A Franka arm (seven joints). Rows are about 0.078 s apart.
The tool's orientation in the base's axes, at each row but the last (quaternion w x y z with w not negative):
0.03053 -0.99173 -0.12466 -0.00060
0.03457 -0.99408 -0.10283 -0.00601
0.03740 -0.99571 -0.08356 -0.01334
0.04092 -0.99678 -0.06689 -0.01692
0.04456 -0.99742 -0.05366 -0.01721
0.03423 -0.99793 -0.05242 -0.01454
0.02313 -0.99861 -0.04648 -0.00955
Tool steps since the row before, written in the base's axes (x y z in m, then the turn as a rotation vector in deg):
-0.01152 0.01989 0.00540 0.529 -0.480 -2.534
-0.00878 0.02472 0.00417 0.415 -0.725 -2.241
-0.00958 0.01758 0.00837 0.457 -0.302 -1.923
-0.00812 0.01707 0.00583 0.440 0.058 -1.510
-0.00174 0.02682 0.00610 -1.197 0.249 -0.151
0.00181 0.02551 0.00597 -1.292 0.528 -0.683
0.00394 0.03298 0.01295 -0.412 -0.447 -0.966
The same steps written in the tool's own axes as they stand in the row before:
-0.00620 -0.02241 -0.00411 0.372 0.748 2.497
-0.00347 -0.02622 -0.00247 0.216 0.944 2.187
-0.00626 -0.01949 -0.00719 0.337 0.512 1.903
-0.00556 -0.01842 -0.00461 0.384 0.122 1.521
0.00134 -0.02728 -0.00369 -1.169 -0.363 0.138
0.00464 -0.02552 -0.00413 -1.252 -0.615 0.685
0.00724 -0.03302 -0.01131 -0.472 0.450 0.937

